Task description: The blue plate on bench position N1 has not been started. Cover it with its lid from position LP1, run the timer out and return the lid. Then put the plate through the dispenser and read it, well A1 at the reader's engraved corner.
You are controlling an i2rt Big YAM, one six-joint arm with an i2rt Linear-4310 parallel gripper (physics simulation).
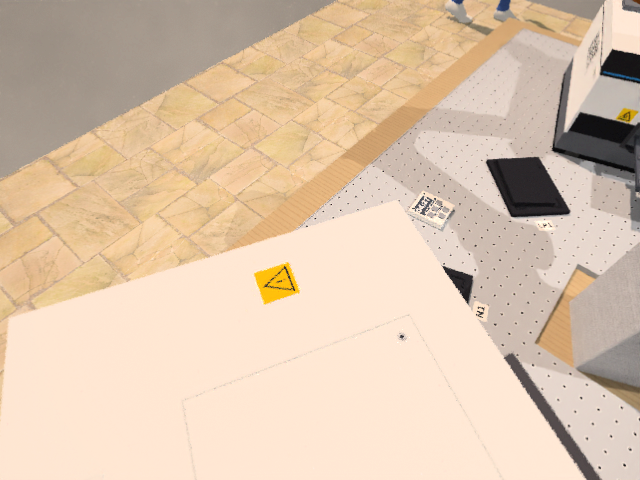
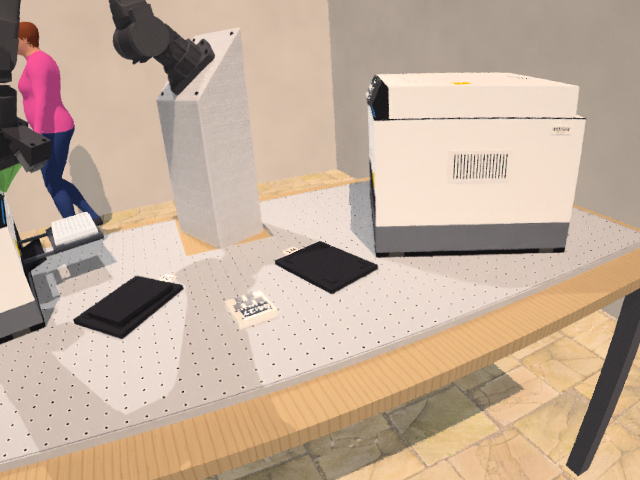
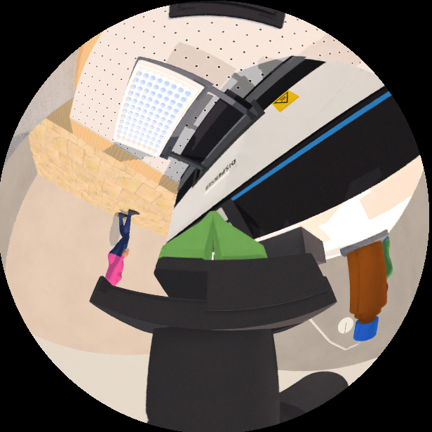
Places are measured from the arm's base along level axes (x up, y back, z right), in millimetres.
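Pixels of known places: gripper, fingertip midpoint: (image 2: 3,191); arm's base, link origin: (image 2: 193,68).
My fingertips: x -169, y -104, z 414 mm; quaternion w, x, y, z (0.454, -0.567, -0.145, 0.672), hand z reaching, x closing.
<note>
Ahead of a thing's pixels: the offset from my fingertips to its top centre. "pt": to the spot under its first point.
The plate @[dz -104, dx -102, dy +29 mm] (image 2: 74,228) (image 3: 155,107), white-rimmed with pale blue wells, lies uncovered on the carrier (image 3: 172,74) in front of the dispenser @[pt dz -41, dx -44, dy -144 mm] (image 1: 617,93) (image 2: 9,279) (image 3: 285,120). My gripper (image 2: 5,187) (image 3: 212,216) is shut with nothing between its green fingers; the tips are close to the end of the dispenser's front that they partly hide. The black holder at LP1 @[dz -206, dx -194, dy -184 mm] (image 1: 528,210) (image 2: 119,330) bears a raised black rectangle that looks like the lid @[dz -211, dx -185, dy -191 mm] (image 1: 529,180) (image 2: 129,300). The black nest at N1 @[dz -570, dx -194, dy -212 mm] (image 1: 462,284) (image 2: 325,266) holds no plate. The timer @[dz -403, dx -192, dy -297 mm] (image 1: 431,209) (image 2: 251,308) lies between them.
The reader @[dz -926, dx +117, dy -141 mm] (image 1: 232,335) (image 2: 475,196) is a large white box with its top shut. The grey arm pedestal (image 1: 610,315) (image 2: 222,155) stands at the rear table edge. A dark box (image 3: 312,242) shows beside my fingers. A person in pink (image 2: 46,98) (image 3: 115,267) is beyond the table.
</note>
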